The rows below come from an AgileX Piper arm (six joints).
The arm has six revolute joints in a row. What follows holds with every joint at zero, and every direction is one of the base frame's.
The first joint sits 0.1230 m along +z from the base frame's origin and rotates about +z.
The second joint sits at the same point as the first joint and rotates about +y.
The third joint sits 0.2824 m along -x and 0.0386 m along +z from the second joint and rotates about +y.
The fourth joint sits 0.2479 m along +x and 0.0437 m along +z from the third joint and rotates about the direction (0.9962, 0, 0.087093).
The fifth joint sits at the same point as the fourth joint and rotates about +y.
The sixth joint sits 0.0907 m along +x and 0.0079 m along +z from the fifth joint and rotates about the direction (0.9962, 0, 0.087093).
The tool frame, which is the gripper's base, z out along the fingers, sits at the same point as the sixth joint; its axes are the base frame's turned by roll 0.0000, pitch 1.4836 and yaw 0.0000 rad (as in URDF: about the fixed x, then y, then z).
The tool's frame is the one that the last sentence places.
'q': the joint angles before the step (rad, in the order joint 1, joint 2, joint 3, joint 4, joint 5, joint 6). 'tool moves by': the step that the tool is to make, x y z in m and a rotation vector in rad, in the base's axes. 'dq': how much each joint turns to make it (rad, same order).
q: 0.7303 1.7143 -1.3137 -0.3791 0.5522 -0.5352
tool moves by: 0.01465 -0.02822 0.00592 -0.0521 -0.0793 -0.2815
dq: -0.0272 -0.0057 -0.0002 -0.3519 0.1280 0.4169
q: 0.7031 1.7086 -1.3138 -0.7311 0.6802 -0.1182
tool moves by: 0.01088 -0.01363 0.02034 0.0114 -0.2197 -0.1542
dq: -0.0048 -0.0130 -0.0006 -0.3674 0.0463 0.3709
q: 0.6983 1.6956 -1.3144 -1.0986 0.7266 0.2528
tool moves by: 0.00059 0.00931 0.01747 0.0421 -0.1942 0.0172
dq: 0.0290 -0.0049 0.0000 -0.2869 -0.0184 0.2633
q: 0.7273 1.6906 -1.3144 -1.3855 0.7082 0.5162
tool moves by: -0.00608 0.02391 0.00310 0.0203 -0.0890 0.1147
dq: 0.0476 0.0148 -0.0001 -0.1731 -0.0599 0.1405
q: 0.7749 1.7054 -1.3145 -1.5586 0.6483 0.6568
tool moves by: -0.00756 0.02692 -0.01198 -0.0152 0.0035 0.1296
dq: 0.0466 0.0351 0.0001 -0.0675 -0.0757 0.0409
